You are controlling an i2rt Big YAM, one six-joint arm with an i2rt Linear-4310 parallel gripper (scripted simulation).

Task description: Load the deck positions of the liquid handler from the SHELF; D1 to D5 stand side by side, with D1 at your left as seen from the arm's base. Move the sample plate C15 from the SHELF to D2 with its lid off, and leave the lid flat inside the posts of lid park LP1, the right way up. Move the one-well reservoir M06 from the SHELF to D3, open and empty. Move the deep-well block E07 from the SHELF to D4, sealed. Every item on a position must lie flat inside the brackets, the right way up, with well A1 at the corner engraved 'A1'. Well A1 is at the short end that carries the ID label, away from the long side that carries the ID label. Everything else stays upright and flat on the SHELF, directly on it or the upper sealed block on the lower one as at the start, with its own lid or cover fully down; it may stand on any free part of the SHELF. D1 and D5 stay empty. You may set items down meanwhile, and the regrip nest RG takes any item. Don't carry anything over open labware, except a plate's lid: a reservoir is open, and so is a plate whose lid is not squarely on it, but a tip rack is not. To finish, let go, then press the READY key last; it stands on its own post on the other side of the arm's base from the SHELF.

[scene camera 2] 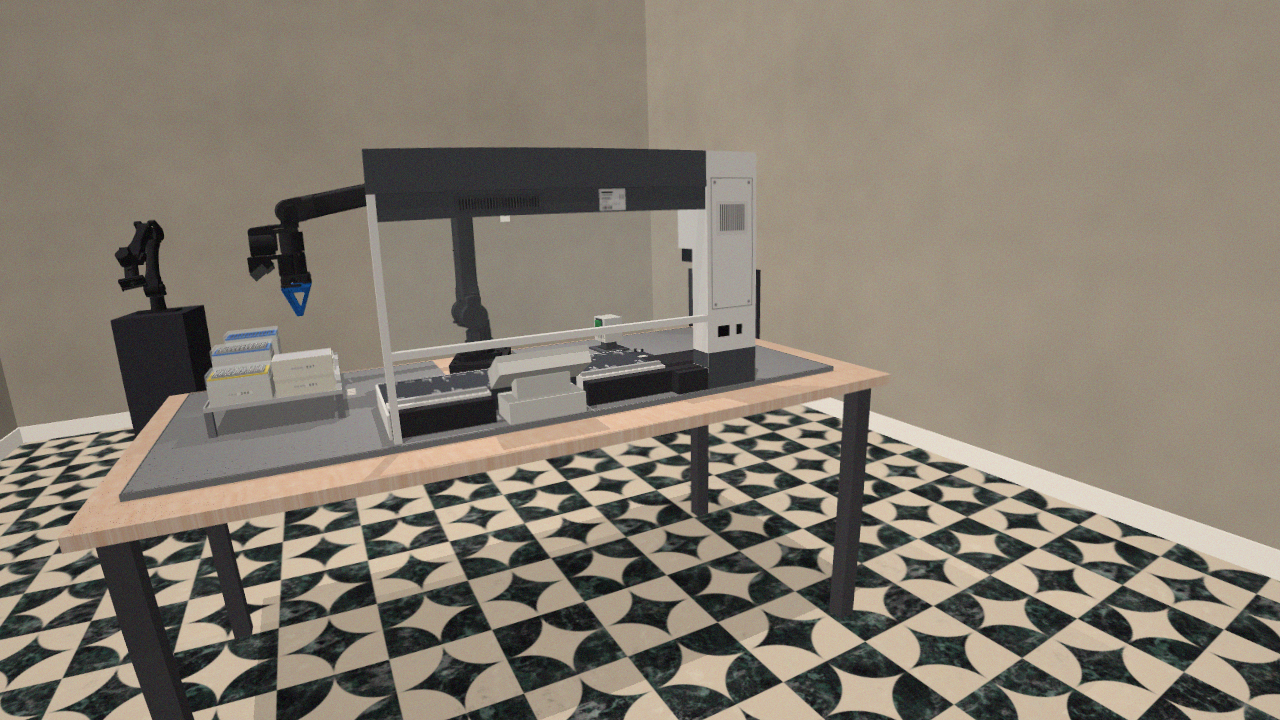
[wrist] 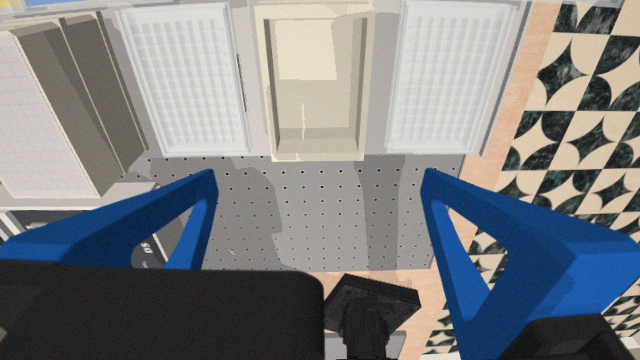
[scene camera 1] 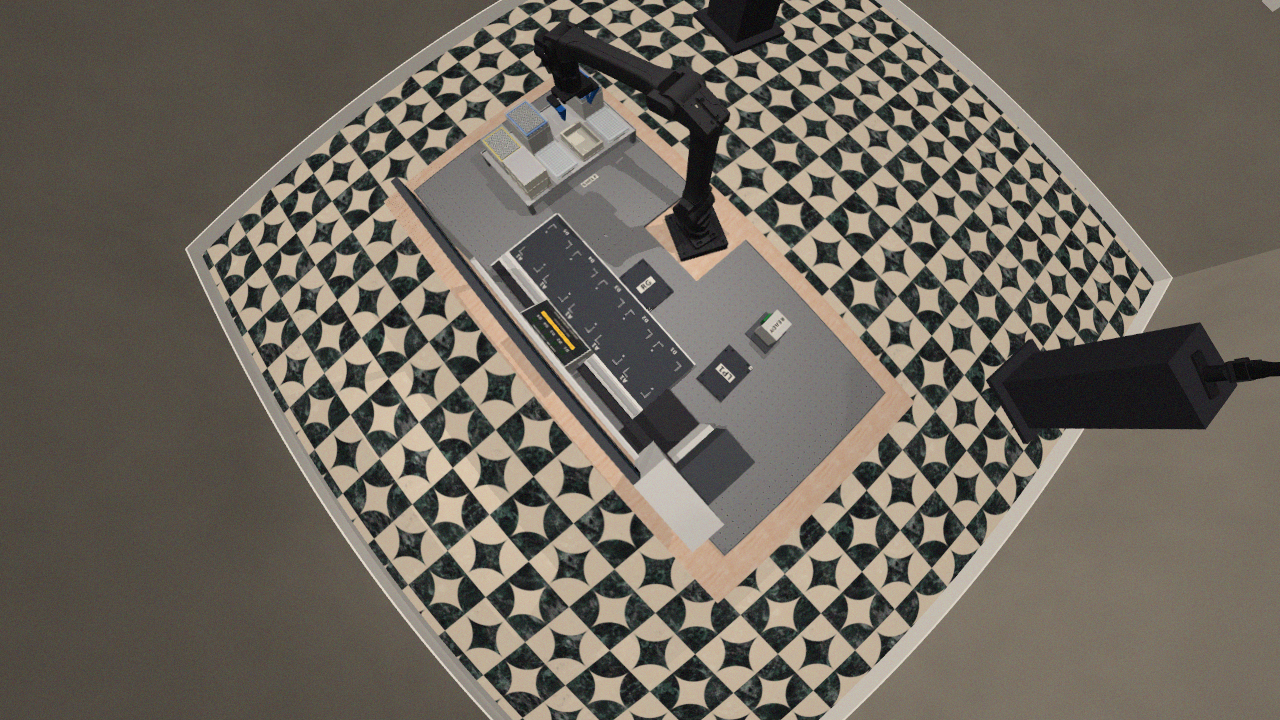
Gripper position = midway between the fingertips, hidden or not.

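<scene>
Visible: cream one-well reservoir (scene camera 1: 578,134). Again, the reservoir (wrist: 316,69). Clear plate lid (scene camera 1: 554,157) in view. Also the lid (wrist: 185,65). White block (scene camera 2: 326,382), shelf (scene camera 1: 557,125), liquid handler's gantry (scene camera 2: 389,170), white tower (scene camera 2: 733,281) in view. The gripper (scene camera 1: 576,111) visible. Likewise the gripper (scene camera 2: 300,313). Also the gripper (wrist: 319,180).
</scene>
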